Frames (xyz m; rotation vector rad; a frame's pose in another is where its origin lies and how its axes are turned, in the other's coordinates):
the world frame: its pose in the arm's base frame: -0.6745 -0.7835 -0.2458 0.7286 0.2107 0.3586
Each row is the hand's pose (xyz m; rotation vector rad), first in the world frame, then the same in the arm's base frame.
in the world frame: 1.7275 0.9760 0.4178 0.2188 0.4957 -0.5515
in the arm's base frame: 0.8019 0.3084 0.6140 0.7541 0.9105 -0.0208
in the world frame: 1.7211 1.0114 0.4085 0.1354 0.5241 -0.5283
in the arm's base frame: 0.7845 0.3360 0.6318 0.6716 0.9107 0.0211
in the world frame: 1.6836 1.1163 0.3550 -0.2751 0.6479 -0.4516
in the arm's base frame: 0.7077 0.4263 0.6667 0.2578 0.9043 0.1741
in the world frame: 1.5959 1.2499 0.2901 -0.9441 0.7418 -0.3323
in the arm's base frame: 0.5742 0.5237 0.7161 -0.4006 0.7859 0.3476
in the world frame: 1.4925 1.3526 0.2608 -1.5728 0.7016 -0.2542
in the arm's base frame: 0.4449 0.5721 0.7713 -0.9962 0.5675 0.4042
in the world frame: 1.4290 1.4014 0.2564 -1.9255 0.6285 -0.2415
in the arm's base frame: 0.3732 0.5836 0.8054 -1.3215 0.4125 0.3801
